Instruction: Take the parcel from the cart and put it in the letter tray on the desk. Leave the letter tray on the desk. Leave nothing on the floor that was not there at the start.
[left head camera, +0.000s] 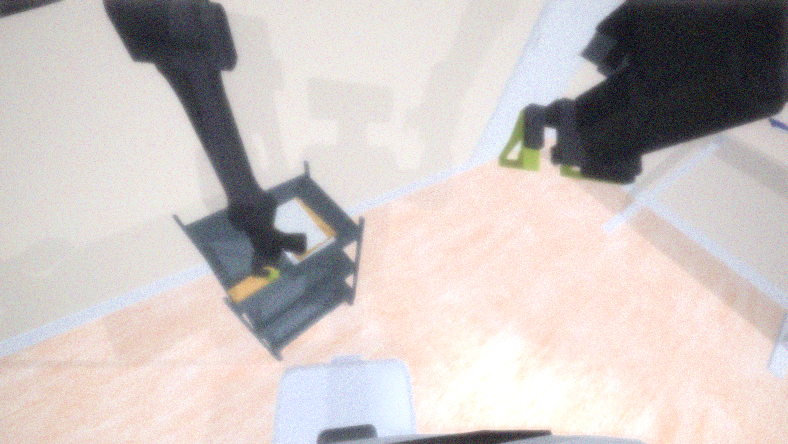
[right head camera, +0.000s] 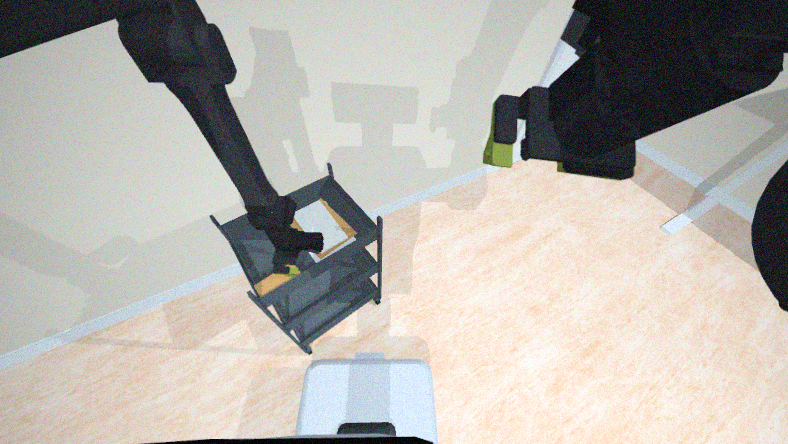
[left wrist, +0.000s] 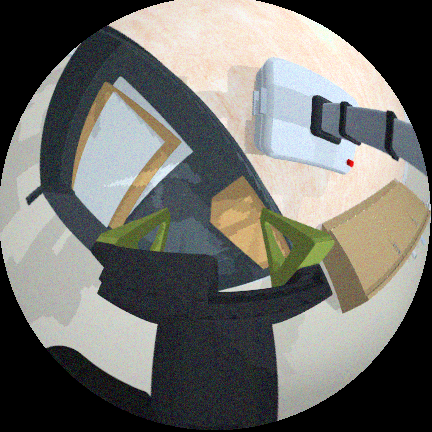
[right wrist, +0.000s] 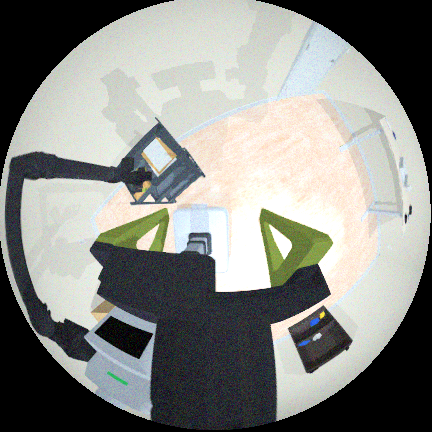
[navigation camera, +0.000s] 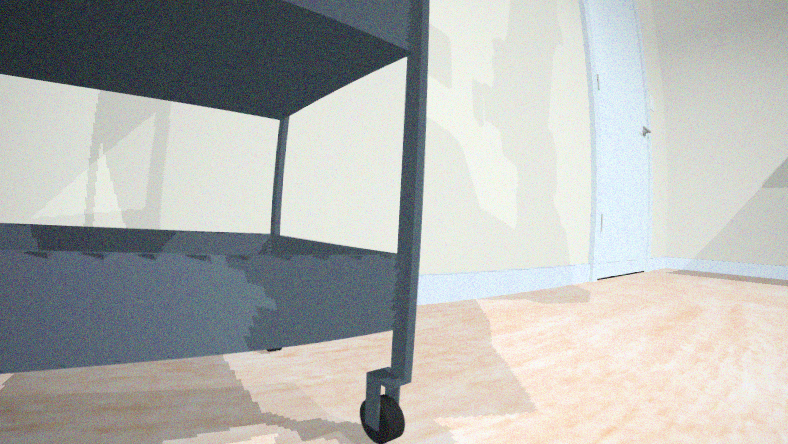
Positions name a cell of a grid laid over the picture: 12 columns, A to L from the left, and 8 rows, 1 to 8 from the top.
Labels:
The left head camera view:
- my right gripper: I4
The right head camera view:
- my right gripper: H3
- white door: I2
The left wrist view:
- my left gripper: F4
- tan parcel: G4
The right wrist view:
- my right gripper: F4
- dark bookshelf: I7
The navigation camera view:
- white door: J3

